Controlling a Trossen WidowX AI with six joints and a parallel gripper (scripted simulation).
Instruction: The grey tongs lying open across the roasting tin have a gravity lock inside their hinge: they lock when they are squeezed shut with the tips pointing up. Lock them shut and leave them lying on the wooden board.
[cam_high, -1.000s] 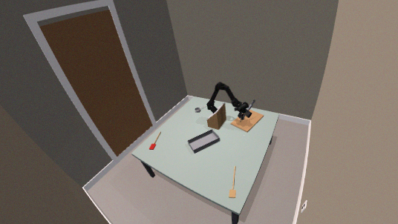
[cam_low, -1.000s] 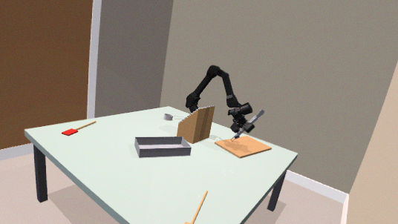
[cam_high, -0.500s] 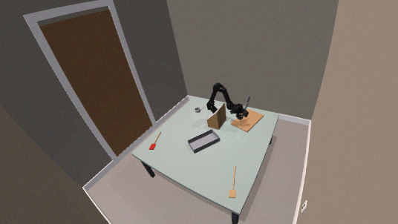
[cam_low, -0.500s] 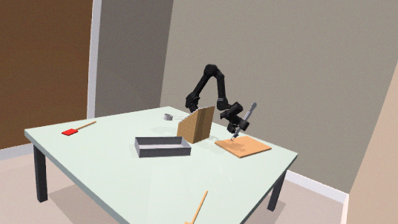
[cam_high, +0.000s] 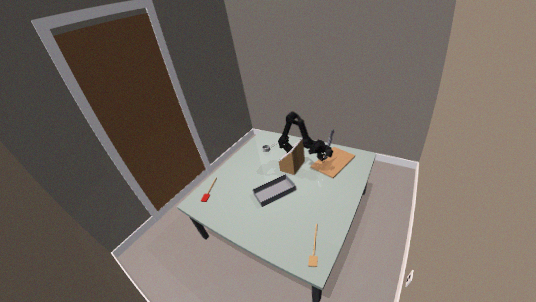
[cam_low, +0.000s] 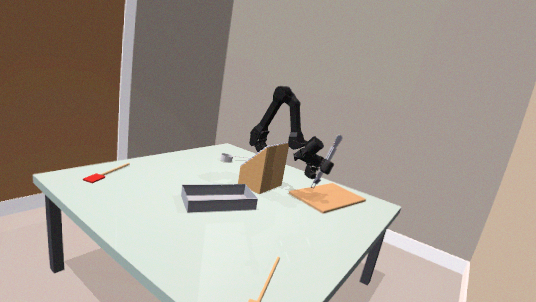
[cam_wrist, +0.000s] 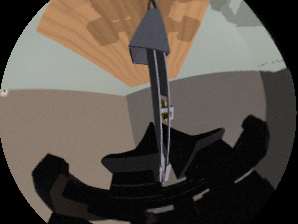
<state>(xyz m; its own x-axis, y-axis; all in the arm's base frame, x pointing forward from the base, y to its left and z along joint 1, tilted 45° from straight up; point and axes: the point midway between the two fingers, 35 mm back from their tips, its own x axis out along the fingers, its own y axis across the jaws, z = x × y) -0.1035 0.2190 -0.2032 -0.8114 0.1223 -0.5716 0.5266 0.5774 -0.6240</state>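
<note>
The wooden board is 170 mm below my gripper tip, 40 mm behind it and 10 mm to the left of it. The rest, counted from my gripper tip: roasting tin 470 mm ahead, 310 mm to the right, 150 mm below.
</note>
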